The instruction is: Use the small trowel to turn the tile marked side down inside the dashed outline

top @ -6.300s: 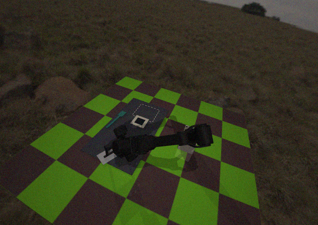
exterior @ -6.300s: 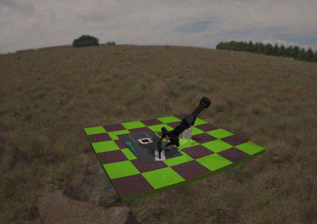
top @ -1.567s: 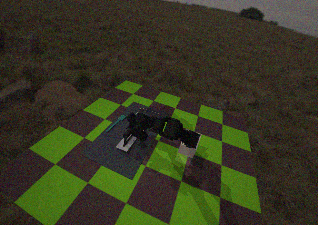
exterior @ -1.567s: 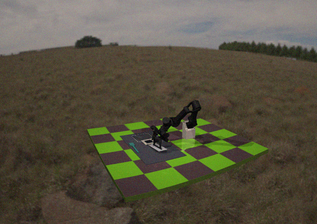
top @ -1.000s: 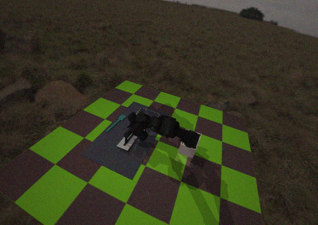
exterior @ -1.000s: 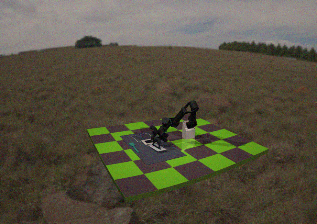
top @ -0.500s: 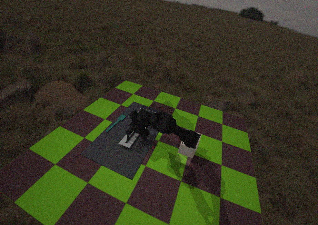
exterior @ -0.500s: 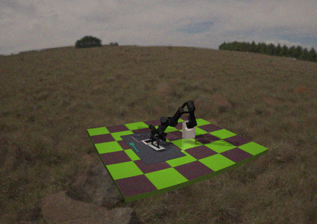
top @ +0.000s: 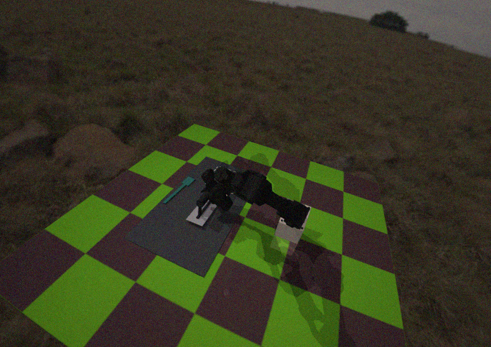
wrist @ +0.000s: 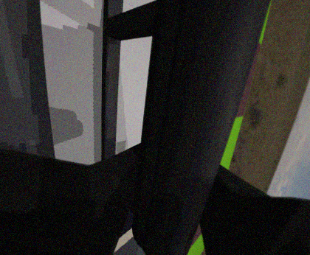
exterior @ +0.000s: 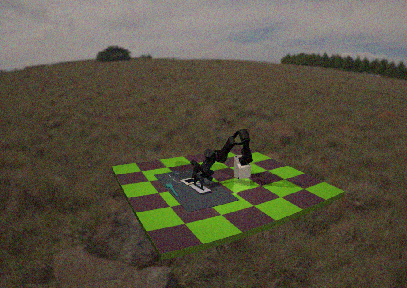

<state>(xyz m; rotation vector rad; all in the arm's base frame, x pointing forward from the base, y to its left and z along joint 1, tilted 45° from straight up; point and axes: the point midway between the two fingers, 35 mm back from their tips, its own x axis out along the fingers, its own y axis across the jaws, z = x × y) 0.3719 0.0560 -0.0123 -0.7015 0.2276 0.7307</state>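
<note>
Now: gripper tip 2 cm to the left of the dark grey mat and 7 cm above it. Also, from my gripper tip: teal trowel 14 cm ahead, 4 cm to the right, 5 cm below; then pale tile 2 cm behind, 11 cm to the right, 5 cm below; then dark-handled trowel 3 cm behind, 1 cm below.
</note>
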